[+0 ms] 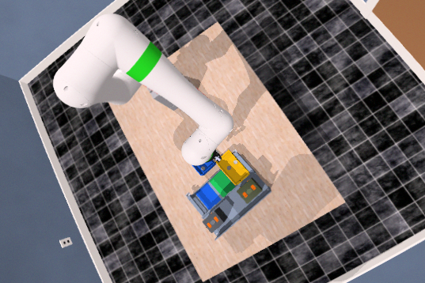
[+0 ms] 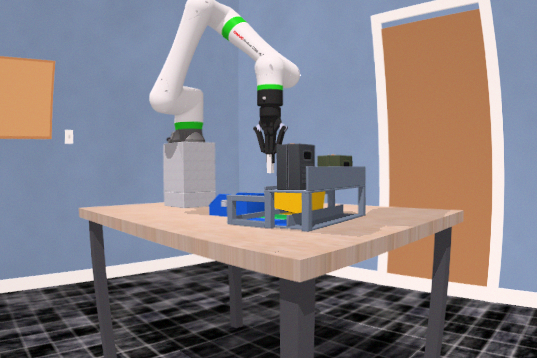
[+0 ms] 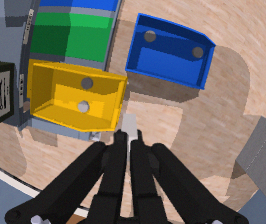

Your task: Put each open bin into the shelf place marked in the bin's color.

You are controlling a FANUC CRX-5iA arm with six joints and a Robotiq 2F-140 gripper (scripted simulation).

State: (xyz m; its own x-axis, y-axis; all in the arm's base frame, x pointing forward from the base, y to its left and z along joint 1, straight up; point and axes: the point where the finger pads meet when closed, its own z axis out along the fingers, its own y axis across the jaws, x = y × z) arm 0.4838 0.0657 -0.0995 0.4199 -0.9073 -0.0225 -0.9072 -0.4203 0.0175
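My gripper is now 12 cm above the yellow bin, 10 cm short of it and 3 cm to the right of it. The rest, counted from my hand: dark box 30 cm ahead, 16 cm to the right, 1 cm below; then blue bin 14 cm below, 12 cm to the right, 4 cm behind.
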